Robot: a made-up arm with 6 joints. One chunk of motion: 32 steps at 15 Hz.
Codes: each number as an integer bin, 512 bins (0 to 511) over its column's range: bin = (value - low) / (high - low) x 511, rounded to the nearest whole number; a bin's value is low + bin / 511 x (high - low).
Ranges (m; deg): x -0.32..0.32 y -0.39..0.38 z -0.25..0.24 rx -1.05..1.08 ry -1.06..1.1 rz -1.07..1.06
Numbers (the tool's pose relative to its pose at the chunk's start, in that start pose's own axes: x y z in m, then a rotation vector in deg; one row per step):
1: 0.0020 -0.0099 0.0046 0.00 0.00 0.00
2: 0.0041 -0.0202 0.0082 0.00 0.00 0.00
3: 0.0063 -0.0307 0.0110 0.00 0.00 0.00
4: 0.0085 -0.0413 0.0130 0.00 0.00 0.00
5: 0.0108 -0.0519 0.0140 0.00 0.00 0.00
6: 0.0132 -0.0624 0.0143 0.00 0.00 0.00
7: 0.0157 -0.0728 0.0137 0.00 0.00 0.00
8: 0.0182 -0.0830 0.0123 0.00 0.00 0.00
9: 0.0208 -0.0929 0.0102 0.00 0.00 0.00
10: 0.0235 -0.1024 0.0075 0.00 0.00 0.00
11: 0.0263 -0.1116 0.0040 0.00 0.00 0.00
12: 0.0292 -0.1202 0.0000 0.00 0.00 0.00
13: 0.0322 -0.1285 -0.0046 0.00 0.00 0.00
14: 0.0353 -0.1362 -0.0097 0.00 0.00 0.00
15: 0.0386 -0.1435 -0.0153 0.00 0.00 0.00
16: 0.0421 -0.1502 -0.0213 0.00 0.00 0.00
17: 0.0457 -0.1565 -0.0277 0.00 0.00 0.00
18: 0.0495 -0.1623 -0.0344 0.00 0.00 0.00
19: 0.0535 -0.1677 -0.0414 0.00 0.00 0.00
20: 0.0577 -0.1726 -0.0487 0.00 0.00 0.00
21: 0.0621 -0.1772 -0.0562 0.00 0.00 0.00
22: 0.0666 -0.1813 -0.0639 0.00 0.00 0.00
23: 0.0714 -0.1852 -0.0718 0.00 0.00 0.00
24: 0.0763 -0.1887 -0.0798 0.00 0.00 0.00
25: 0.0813 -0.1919 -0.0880 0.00 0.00 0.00
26: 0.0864 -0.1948 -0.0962 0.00 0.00 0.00
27: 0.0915 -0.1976 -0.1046 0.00 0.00 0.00
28: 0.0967 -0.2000 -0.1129 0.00 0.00 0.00
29: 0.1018 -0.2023 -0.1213 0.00 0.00 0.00
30: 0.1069 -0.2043 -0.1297 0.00 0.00 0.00
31: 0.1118 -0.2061 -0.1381 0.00 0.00 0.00
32: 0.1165 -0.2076 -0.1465 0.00 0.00 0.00
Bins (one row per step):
1: 257 252 266 252 251 257
2: 259 245 269 252 251 257
3: 261 238 272 252 251 257
4: 262 231 274 252 251 257
5: 264 224 275 252 251 257
6: 266 217 276 252 251 257
7: 268 211 275 252 251 257
8: 270 204 274 252 251 257
9: 272 197 271 252 251 257
10: 274 191 269 252 251 257
11: 276 185 265 252 251 257
12: 279 179 261 252 251 257
13: 281 174 256 252 251 257
14: 284 168 251 252 251 257
15: 286 164 245 252 251 257
16: 289 159 239 252 251 257
17: 292 155 232 252 251 257
18: 295 151 225 252 251 257
19: 298 148 218 252 251 257
20: 302 144 210 252 251 257
21: 305 141 202 252 251 257
22: 309 139 194 252 251 257
23: 313 136 186 252 251 257
24: 316 134 177 252 251 257
25: 320 131 169 252 251 257
26: 324 130 160 252 251 257
27: 329 128 152 252 251 257
28: 333 126 143 252 251 257
29: 337 125 134 252 251 257
30: 341 123 125 252 251 257
31: 345 122 117 252 251 257
32: 349 121 108 252 251 257

